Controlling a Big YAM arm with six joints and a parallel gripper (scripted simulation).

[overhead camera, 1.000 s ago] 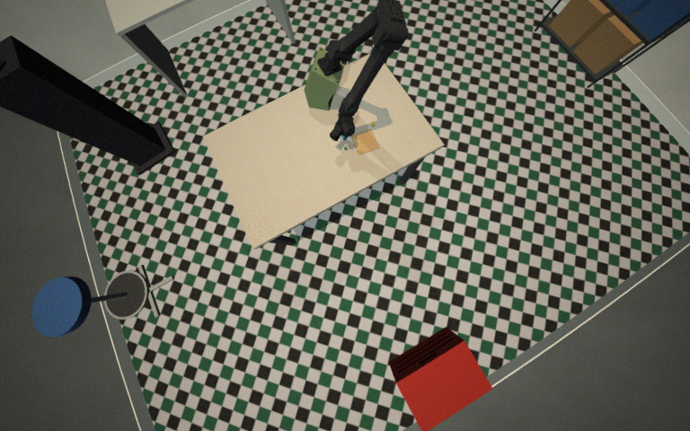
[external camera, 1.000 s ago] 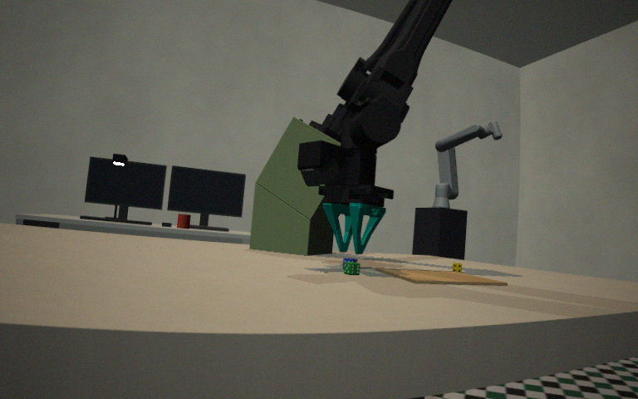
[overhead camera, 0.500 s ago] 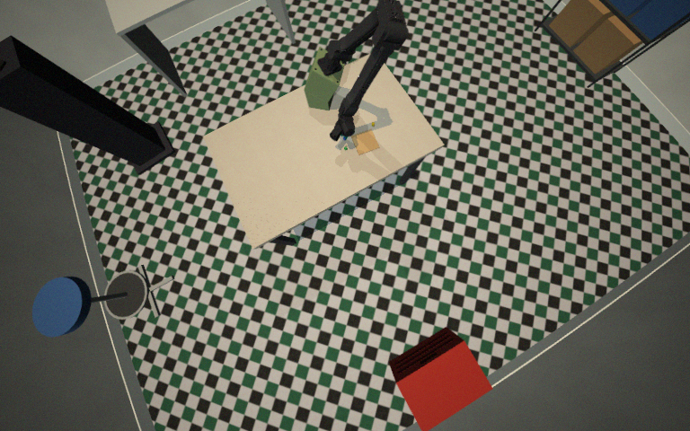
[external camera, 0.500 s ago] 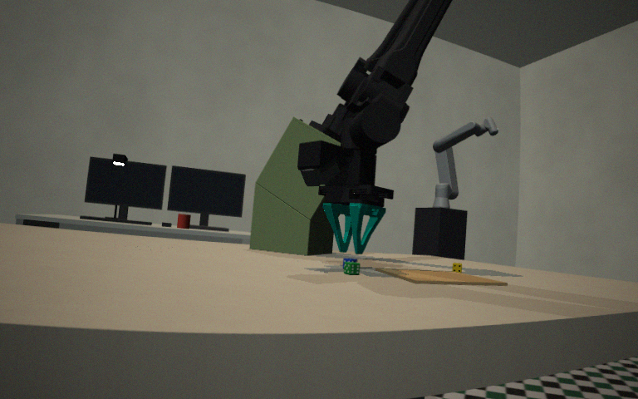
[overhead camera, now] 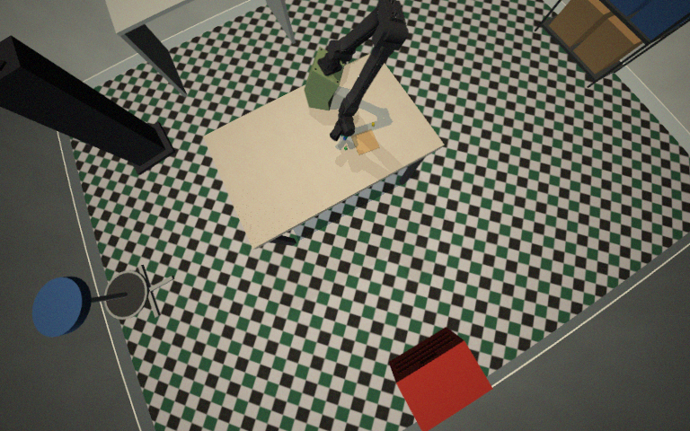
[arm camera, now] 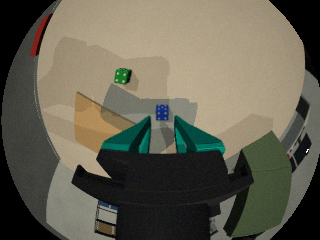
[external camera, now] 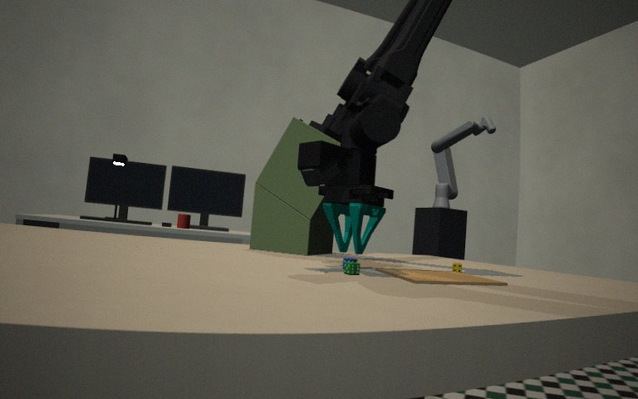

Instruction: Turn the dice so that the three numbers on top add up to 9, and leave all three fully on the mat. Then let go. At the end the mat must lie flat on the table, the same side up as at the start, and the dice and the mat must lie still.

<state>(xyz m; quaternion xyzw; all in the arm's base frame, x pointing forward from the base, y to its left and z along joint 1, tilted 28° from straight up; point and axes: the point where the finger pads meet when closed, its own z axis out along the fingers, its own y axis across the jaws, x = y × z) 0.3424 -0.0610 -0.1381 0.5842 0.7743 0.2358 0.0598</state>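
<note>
Now: hand 2 cm above the blue die. The rest, counted from my hand: green die: 6 cm ahead, 3 cm to the right, 2 cm below; then yellow die: 21 cm to the left, 2 cm below, 2 cm ahead; then mat: 9 cm to the left, 9 cm ahead, 3 cm below.
</note>
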